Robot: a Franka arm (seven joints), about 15 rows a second.
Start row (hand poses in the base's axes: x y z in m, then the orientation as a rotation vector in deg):
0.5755 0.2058 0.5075 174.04 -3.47 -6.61
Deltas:
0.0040 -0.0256 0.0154 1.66 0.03 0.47
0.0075 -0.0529 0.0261 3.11 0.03 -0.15
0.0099 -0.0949 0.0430 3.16 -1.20 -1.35
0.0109 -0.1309 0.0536 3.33 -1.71 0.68
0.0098 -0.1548 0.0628 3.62 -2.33 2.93
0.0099 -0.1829 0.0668 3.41 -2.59 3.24
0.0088 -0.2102 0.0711 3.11 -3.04 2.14
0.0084 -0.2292 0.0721 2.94 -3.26 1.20
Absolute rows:
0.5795 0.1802 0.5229 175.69 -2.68 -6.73
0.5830 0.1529 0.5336 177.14 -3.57 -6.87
0.5854 0.1109 0.5505 177.27 -5.52 -5.07
0.5864 0.0749 0.5611 177.47 -2.42 -4.13
0.5853 0.0510 0.5703 177.73 1.03 -3.01
0.5854 0.0229 0.5743 177.51 1.48 -2.57
0.5843 -0.0044 0.5786 177.28 -0.28 -1.95
0.5839 -0.0234 0.5796 177.14 -1.75 -1.68

